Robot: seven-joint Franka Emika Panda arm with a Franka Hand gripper.
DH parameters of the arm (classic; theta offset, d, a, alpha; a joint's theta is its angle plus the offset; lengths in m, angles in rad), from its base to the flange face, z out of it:
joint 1: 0 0.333 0 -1.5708
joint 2: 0 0 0 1.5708
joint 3: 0 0.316 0.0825 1.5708
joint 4: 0 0 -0.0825 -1.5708
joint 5: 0 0.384 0 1.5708
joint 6: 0 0 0.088 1.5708
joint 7: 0 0.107 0 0
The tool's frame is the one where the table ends.
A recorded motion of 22 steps. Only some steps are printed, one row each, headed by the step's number.
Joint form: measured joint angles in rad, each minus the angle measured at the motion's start. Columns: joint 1, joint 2, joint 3, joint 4, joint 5, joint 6, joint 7.
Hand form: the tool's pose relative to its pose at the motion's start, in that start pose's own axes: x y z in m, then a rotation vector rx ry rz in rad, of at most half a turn. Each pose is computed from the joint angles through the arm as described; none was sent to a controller.
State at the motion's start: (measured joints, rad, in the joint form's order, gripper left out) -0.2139 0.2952 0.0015 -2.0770 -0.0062 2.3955 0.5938
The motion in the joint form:
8: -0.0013 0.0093 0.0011 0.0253 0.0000 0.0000 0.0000
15: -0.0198 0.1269 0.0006 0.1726 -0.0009 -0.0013 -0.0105
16: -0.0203 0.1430 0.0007 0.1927 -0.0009 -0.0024 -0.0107
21: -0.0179 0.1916 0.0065 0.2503 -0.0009 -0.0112 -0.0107
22: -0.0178 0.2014 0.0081 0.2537 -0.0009 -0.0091 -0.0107
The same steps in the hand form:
8: 0.0066 -0.0042 -0.0049 0.0092 0.0131 0.0003
15: 0.0466 -0.0164 0.0058 0.0235 0.0376 0.0084
16: 0.0510 -0.0189 0.0076 0.0251 0.0400 0.0086
21: 0.0597 -0.0305 0.0153 0.0279 0.0385 0.0013
22: 0.0596 -0.0317 0.0200 0.0263 0.0344 -0.0001

